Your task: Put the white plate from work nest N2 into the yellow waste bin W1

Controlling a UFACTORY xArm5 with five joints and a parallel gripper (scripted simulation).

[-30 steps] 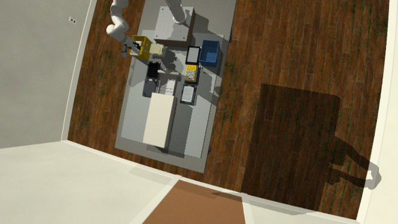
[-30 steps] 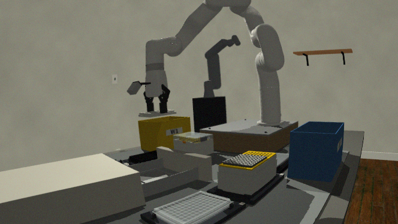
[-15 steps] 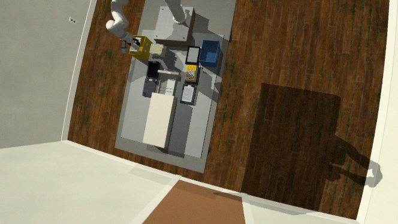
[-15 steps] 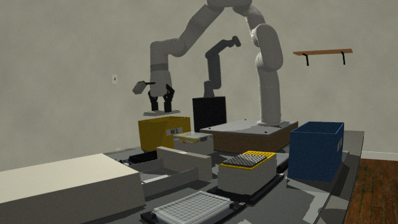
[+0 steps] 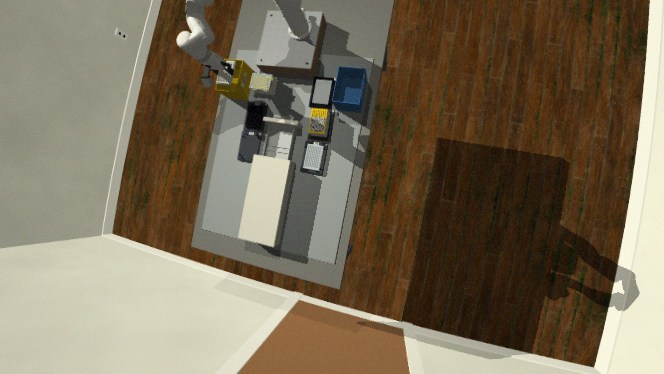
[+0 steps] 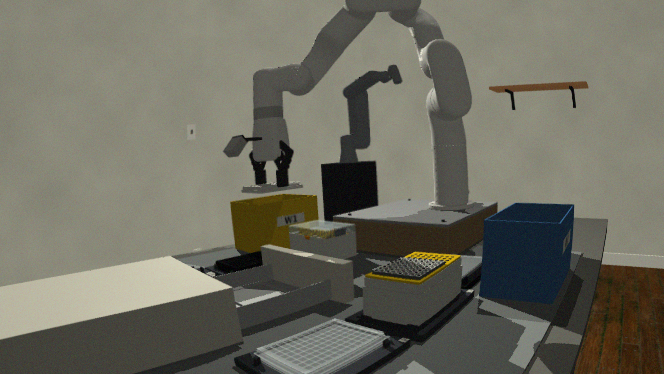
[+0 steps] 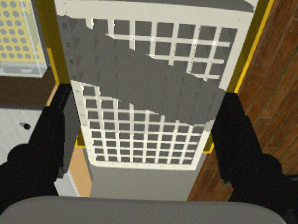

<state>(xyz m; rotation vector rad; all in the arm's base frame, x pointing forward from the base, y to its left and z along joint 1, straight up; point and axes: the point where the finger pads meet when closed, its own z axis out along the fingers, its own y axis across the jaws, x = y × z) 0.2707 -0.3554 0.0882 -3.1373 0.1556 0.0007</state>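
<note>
The white plate is 1 cm below my hand. Round my hand: black plate: 19 cm ahead, 14 cm below, 12 cm to the left; yellow waste bin W1: 12 cm below; N2 label: 29 cm ahead, 15 cm below, 11 cm to the left.
</note>
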